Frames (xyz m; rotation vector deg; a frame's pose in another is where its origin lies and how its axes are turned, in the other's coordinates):
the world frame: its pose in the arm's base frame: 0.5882 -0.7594 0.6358 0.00 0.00 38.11
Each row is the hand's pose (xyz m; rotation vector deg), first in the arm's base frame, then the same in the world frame.
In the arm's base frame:
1: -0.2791 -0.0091 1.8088 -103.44 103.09 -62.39
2: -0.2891 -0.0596 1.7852 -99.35 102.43 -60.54
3: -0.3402 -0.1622 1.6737 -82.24 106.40 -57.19
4: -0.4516 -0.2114 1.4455 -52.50 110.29 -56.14
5: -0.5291 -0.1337 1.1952 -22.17 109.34 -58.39
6: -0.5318 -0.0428 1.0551 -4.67 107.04 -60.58
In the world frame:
1: -0.2194 1.1256 1.1730 -69.34 141.90 -74.27
2: -0.2584 1.0921 1.1494 -65.26 139.51 -73.87
3: -0.3619 1.0429 1.0379 -46.25 137.07 -73.78
4: -0.4799 1.0729 0.8097 -14.64 130.52 -76.88
5: -0.4930 1.1819 0.5594 15.90 119.28 -82.16
6: -0.4390 1.2551 0.4193 33.02 111.06 -85.48

